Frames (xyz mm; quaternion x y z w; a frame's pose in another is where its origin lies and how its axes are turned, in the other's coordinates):
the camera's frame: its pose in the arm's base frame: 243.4 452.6 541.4 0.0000 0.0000 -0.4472 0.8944
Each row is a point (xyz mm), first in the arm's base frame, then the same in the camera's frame.
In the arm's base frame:
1: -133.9 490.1 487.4
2: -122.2 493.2 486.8
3: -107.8 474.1 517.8
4: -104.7 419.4 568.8
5: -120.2 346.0 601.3
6: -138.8 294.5 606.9
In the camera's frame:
1: -256.4 -279.3 -54.0
2: -251.8 -268.1 -54.6
3: -227.9 -268.1 -23.6
4: -182.3 -298.4 27.4
5: -132.9 -354.8 59.9
6: -102.8 -400.6 65.5

